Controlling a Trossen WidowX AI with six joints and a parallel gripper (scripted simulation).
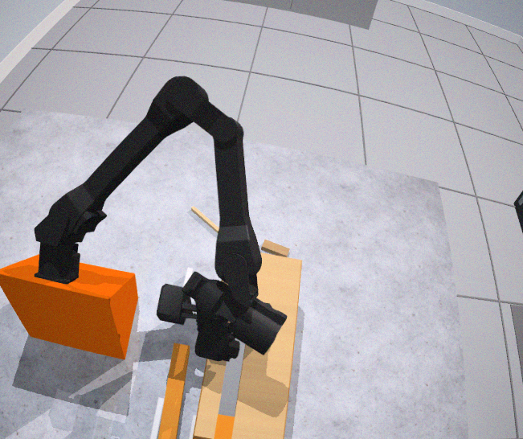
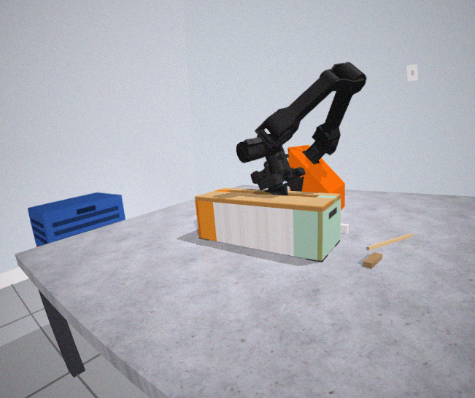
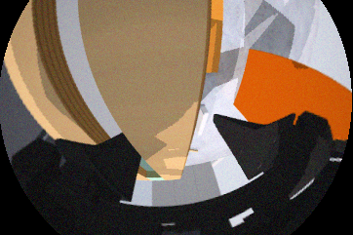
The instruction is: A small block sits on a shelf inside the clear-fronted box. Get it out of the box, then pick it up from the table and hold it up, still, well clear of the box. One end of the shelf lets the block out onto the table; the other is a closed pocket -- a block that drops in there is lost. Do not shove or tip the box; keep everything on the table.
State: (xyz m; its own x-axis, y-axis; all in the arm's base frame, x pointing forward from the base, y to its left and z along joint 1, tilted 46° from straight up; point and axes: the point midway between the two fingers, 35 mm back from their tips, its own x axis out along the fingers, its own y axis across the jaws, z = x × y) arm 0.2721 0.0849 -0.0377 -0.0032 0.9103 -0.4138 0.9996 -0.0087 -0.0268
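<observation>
The blue block is 50 mm ahead of my gripper tip and 20 mm to the left of it. Also, from my gripper tip: tan box (50 mm to the right, 30 mm ahead, 20 mm below); thin wooden stick (270 mm to the left, 80 mm below, 20 mm behind).
</observation>
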